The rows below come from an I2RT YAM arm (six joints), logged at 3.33 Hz.
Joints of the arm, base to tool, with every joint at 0 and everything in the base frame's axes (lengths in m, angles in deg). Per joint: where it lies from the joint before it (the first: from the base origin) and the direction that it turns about. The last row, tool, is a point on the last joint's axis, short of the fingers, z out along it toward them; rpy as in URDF.
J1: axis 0 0 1 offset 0 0 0.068
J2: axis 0 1 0 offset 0.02 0.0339 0.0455
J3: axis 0 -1 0 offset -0.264 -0.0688 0
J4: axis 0 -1 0 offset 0.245 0.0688 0.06
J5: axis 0 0 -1 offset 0.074 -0.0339 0.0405
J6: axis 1 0 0 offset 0.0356 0 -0.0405
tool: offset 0 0 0 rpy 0 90 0
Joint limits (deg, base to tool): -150..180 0..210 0..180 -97..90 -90..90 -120..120
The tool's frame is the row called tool.
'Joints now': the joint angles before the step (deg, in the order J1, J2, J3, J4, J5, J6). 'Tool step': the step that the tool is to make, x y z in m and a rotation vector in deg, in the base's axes. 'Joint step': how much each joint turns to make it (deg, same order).
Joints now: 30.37, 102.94, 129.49, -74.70, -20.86, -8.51
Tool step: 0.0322, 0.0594, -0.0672, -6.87, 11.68, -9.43
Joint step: 5.70, 10.84, 0.00, 0.93, 8.56, 12.97
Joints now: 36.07, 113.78, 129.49, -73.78, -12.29, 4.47
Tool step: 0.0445, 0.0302, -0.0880, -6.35, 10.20, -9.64
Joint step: 0.05, 12.44, 0.00, 2.10, 3.58, 9.18
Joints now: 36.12, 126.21, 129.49, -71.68, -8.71, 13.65
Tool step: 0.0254, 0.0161, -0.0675, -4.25, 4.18, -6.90
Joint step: 0.00, 8.78, -0.03, 3.70, 3.17, 6.25
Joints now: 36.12, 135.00, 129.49, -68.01, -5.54, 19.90
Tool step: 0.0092, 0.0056, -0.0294, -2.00, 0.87, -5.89
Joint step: 0.09, 3.69, 0.00, 2.20, 2.68, 5.47
